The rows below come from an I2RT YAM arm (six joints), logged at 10 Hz.
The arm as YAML. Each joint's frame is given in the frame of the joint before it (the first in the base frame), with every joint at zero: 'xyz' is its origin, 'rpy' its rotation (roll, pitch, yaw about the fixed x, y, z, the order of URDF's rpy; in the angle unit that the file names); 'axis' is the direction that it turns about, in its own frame. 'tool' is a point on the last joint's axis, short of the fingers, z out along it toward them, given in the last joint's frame.
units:
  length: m
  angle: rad
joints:
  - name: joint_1
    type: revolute
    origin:
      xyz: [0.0, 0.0, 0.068]
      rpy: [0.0, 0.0, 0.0]
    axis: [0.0, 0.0, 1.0]
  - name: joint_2
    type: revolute
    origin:
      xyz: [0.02, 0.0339, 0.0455]
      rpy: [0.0, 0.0, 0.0]
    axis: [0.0, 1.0, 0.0]
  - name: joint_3
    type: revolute
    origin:
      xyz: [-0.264, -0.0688, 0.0]
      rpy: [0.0, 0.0, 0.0]
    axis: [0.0, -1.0, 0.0]
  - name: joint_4
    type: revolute
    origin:
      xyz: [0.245, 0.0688, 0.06]
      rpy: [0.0, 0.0, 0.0]
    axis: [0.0, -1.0, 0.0]
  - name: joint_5
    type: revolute
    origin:
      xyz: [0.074, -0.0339, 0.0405]
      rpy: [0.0, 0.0, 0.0]
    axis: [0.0, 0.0, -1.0]
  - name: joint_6
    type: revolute
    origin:
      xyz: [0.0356, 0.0, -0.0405]
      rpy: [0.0, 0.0, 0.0]
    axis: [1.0, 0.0, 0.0]
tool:
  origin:
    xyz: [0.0, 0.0, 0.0]
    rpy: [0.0, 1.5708, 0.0]
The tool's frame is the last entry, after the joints.
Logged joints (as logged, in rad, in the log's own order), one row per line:
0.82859, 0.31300, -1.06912, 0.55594, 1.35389, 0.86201
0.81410, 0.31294, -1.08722, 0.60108, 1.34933, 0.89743
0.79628, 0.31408, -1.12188, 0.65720, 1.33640, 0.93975
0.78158, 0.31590, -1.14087, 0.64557, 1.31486, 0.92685
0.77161, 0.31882, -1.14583, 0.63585, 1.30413, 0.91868
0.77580, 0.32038, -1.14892, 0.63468, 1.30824, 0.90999
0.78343, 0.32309, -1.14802, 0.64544, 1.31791, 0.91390
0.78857, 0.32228, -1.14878, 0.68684, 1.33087, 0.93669
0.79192, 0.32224, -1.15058, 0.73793, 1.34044, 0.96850
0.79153, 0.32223, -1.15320, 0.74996, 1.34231, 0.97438
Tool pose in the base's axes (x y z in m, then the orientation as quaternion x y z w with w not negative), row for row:
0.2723, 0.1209, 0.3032, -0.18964, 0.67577, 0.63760, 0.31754
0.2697, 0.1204, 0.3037, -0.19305, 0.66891, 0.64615, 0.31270
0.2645, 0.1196, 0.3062, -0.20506, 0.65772, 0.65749, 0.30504
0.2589, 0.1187, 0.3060, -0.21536, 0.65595, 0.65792, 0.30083
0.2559, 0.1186, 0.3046, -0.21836, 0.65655, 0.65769, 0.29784
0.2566, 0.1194, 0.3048, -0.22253, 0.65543, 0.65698, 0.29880
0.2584, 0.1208, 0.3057, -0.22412, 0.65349, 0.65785, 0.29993
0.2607, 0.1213, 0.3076, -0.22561, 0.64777, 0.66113, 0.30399
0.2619, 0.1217, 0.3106, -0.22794, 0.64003, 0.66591, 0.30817
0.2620, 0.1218, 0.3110, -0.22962, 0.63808, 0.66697, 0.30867
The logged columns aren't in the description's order. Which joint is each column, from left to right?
Columns, left to right: joint_3, joint_1, joint_5, joint_4, joint_2, joint_6.
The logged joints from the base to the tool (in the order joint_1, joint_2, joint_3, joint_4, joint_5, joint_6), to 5 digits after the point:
0.31300, 1.35389, 0.82859, 0.55594, -1.06912, 0.86201
0.31294, 1.34933, 0.81410, 0.60108, -1.08722, 0.89743
0.31408, 1.33640, 0.79628, 0.65720, -1.12188, 0.93975
0.31590, 1.31486, 0.78158, 0.64557, -1.14087, 0.92685
0.31882, 1.30413, 0.77161, 0.63585, -1.14583, 0.91868
0.32038, 1.30824, 0.77580, 0.63468, -1.14892, 0.90999
0.32309, 1.31791, 0.78343, 0.64544, -1.14802, 0.91390
0.32228, 1.33087, 0.78857, 0.68684, -1.14878, 0.93669
0.32224, 1.34044, 0.79192, 0.73793, -1.15058, 0.96850
0.32223, 1.34231, 0.79153, 0.74996, -1.15320, 0.97438

